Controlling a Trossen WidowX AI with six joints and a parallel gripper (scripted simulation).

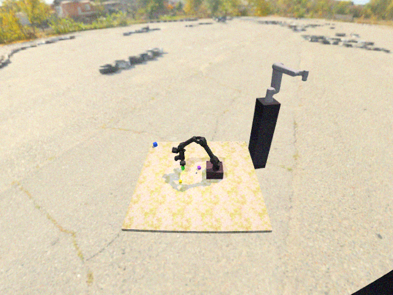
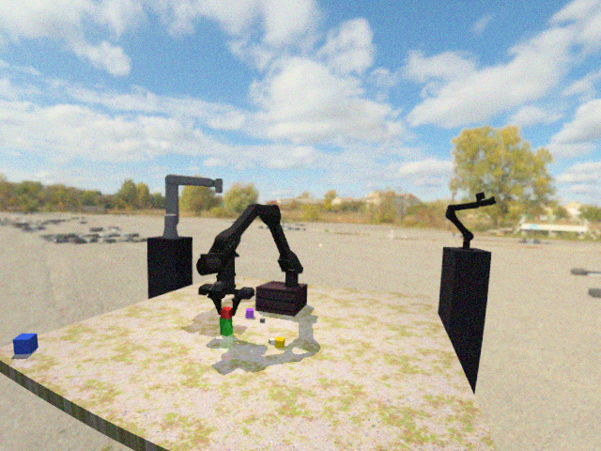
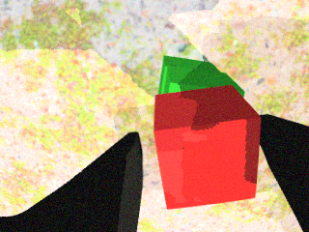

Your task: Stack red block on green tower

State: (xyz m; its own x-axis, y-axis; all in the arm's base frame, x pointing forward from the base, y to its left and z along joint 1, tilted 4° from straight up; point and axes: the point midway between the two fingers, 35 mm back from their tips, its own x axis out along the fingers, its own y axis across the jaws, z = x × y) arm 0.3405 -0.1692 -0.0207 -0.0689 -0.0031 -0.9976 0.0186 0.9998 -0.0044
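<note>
Now: gripper tip 1 cm below the red block. Also, from my gripper tip: purple block (18 cm behind, 3 cm to the left, 5 cm below); tiny dark cube (14 cm behind, 9 cm to the left, 6 cm below); yellow block (5 cm ahead, 20 cm to the left, 6 cm below).
</note>
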